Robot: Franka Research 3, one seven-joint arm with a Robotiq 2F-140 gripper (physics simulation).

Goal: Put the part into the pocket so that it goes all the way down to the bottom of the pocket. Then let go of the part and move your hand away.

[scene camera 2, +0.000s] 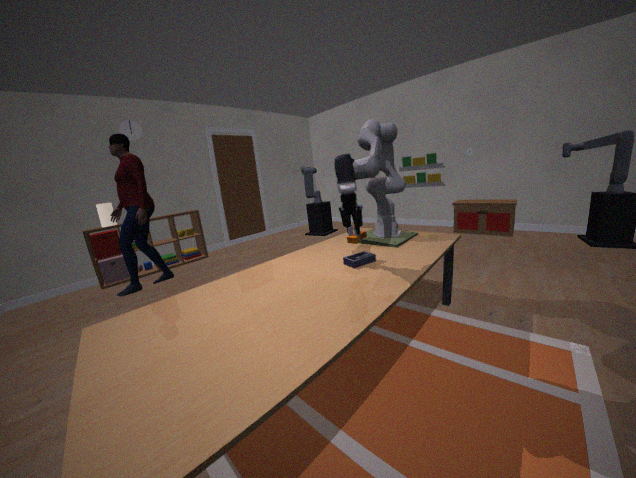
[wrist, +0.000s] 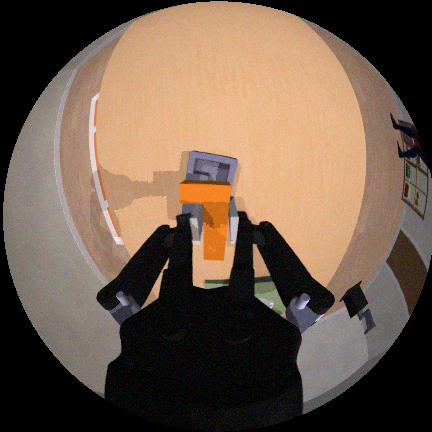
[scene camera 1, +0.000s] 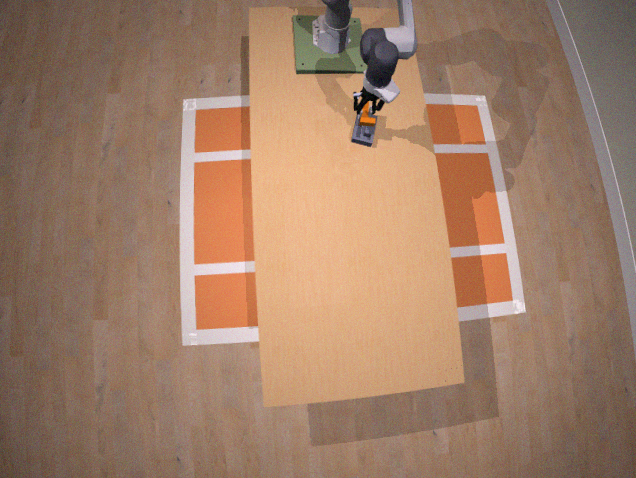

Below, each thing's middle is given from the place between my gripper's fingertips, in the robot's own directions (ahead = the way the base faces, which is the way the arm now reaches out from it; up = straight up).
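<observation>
The pocket block [wrist: 201, 165] is here, and my gripper is 9 cm above it, 1 cm short of it and 2 cm to the right of it. As for the orange L-shaped part [wrist: 214, 194], it is 1 cm above my hand, 1 cm behind it and 1 cm to the left. Going by their middles, the orange L-shaped part is the nearest to my gripper of the things named here.
</observation>
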